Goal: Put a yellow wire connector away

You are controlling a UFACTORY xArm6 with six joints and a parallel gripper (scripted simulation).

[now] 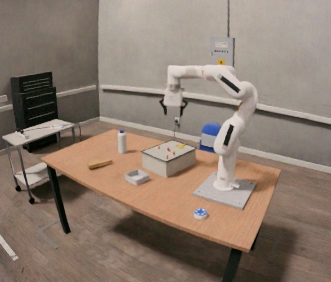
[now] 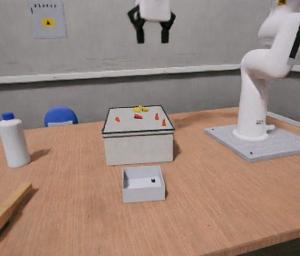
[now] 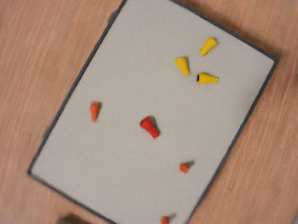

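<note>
My gripper is now 280 mm above the grey tool case, 50 mm to the left of it and 50 mm short of it. From my hand the other things lie so: white bottle 450 mm ahead, 280 mm below, 40 mm to the right; then white round object 370 mm behind, 350 mm below, 340 mm to the left; then wooden brush 420 mm ahead, 350 mm below, 240 mm to the left.
</note>
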